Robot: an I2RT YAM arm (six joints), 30 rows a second.
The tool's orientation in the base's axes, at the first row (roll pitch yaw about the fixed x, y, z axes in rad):
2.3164, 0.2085, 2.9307
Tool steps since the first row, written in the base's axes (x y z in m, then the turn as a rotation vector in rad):
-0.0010, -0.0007, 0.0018, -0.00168, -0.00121, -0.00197
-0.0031, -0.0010, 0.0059, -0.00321, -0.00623, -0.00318
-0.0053, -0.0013, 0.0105, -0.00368, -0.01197, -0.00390
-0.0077, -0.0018, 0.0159, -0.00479, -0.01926, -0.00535
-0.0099, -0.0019, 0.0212, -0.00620, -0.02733, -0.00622
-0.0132, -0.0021, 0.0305, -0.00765, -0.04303, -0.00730
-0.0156, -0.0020, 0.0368, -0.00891, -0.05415, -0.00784
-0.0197, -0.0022, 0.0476, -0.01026, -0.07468, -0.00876
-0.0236, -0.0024, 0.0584, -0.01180, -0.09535, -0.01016
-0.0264, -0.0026, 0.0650, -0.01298, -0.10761, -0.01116
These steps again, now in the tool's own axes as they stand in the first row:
0.0004, 0.0008, -0.0020, 0.00177, -0.00225, -0.00002
0.0015, 0.0036, -0.0055, 0.00245, -0.00660, -0.00312
0.0026, 0.0067, -0.0094, 0.00188, -0.01110, -0.00673
0.0037, 0.0102, -0.0140, 0.00175, -0.01720, -0.01111
0.0047, 0.0140, -0.0183, 0.00162, -0.02343, -0.01651
0.0059, 0.0206, -0.0255, 0.00002, -0.03511, -0.02703
0.0069, 0.0252, -0.0303, -0.00094, -0.04322, -0.03470
0.0085, 0.0328, -0.0388, -0.00367, -0.05815, -0.04863
0.0100, 0.0405, -0.0473, -0.00614, -0.07351, -0.06239
0.0113, 0.0451, -0.0526, -0.00731, -0.08275, -0.07052

